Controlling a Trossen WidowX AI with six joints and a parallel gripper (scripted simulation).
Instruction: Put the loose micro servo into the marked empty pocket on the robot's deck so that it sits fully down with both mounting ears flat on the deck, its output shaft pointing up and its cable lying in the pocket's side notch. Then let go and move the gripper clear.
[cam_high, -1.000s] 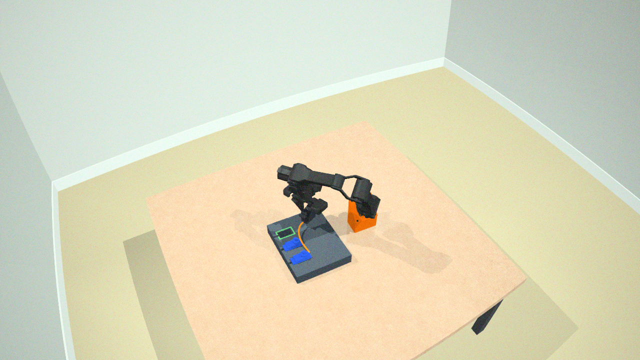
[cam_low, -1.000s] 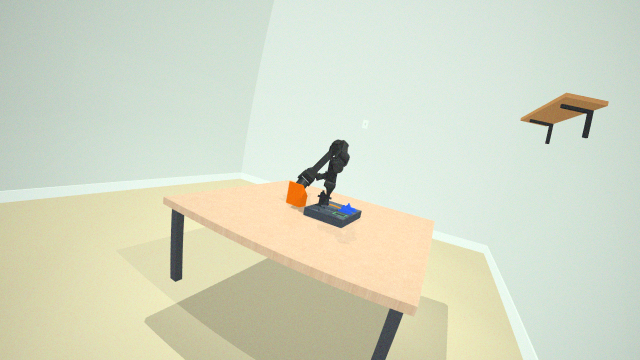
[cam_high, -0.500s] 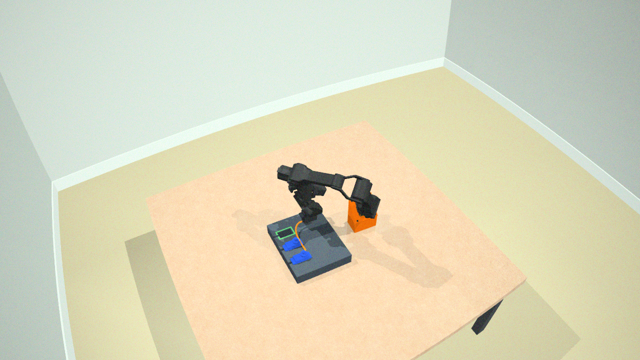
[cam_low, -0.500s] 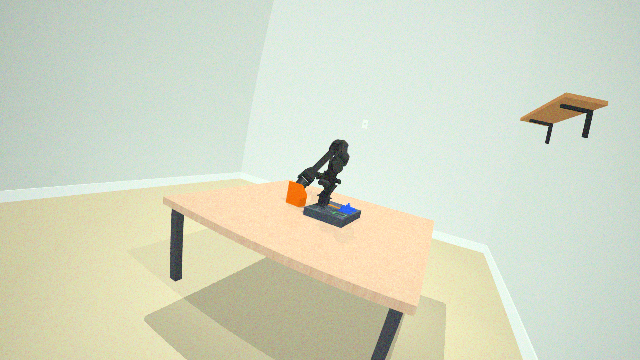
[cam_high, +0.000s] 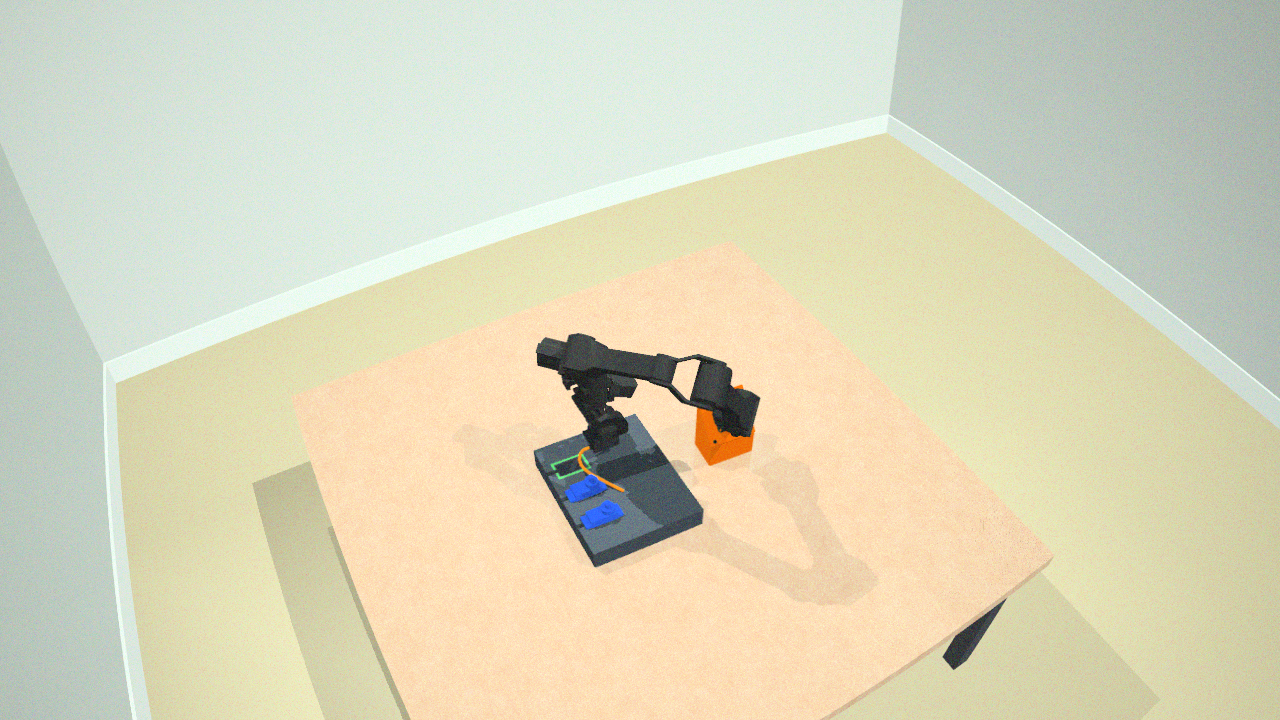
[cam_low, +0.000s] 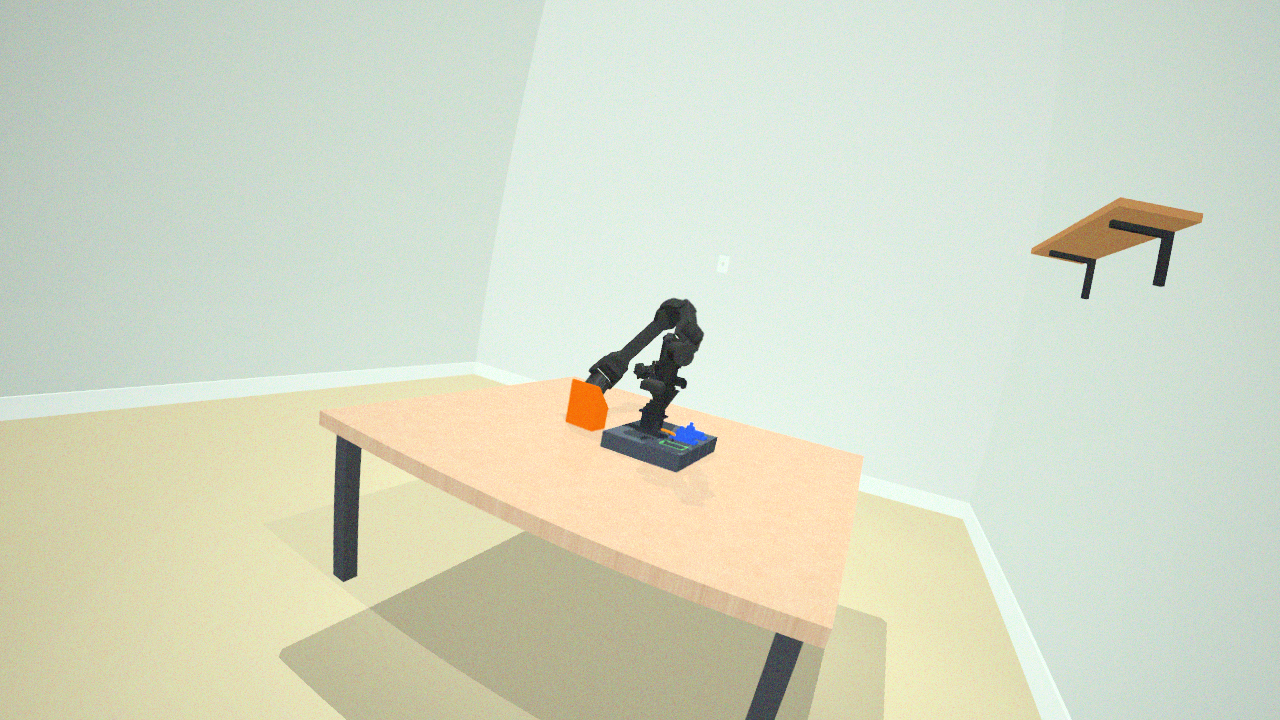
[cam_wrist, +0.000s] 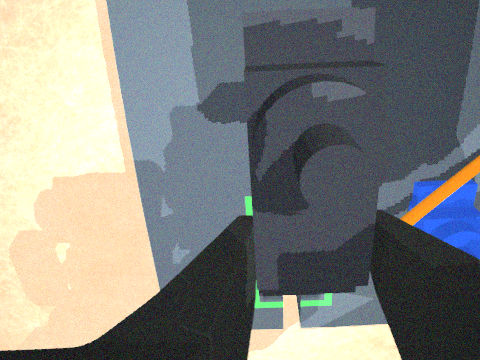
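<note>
My gripper tip is now 100 mm above the deck, 70 mm to the right of it and 50 mm past it.
</note>
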